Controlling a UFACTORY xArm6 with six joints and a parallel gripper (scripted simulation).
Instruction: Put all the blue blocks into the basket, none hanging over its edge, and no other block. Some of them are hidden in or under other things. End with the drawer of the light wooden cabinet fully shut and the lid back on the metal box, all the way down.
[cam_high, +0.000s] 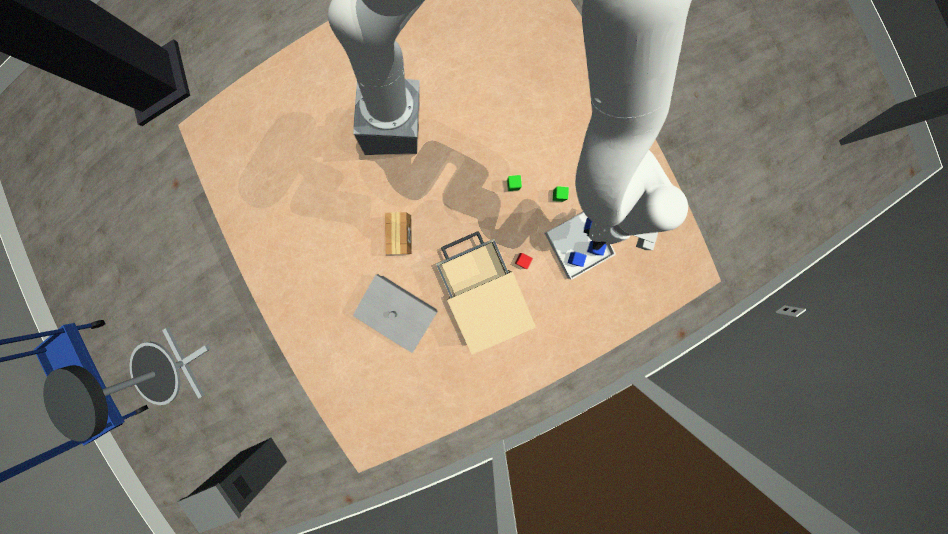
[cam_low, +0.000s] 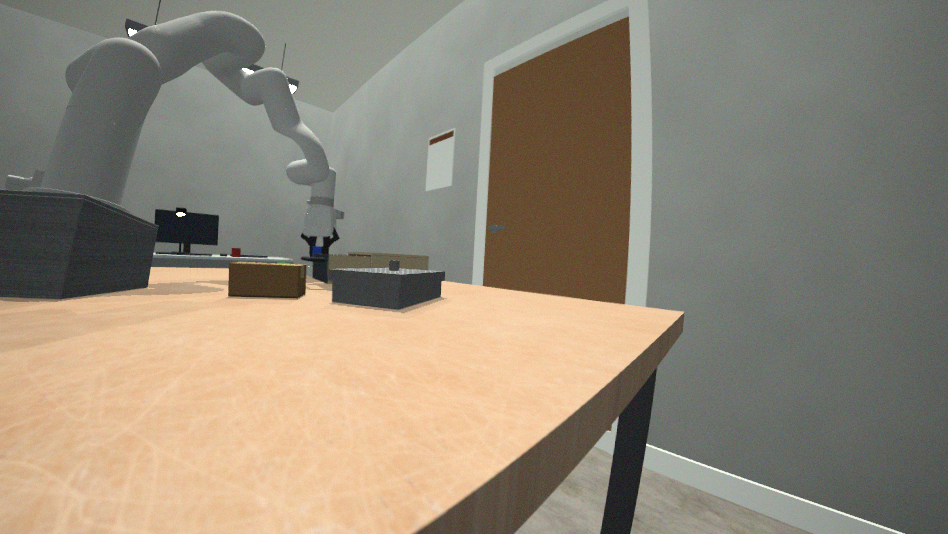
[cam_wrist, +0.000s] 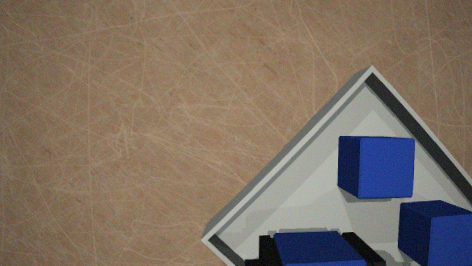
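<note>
Now: hand 7 cm above the white basket, 4 cm short of it and 3 cm to the left of it. The rest, counted from my hand: light wooden cabinet: 32 cm to the right, 6 cm ahead, 4 cm below; then small brown box: 48 cm to the right, 16 cm behind, 4 cm below; then red block: 19 cm to the right, 6 cm below, 2 cm ahead.
</note>
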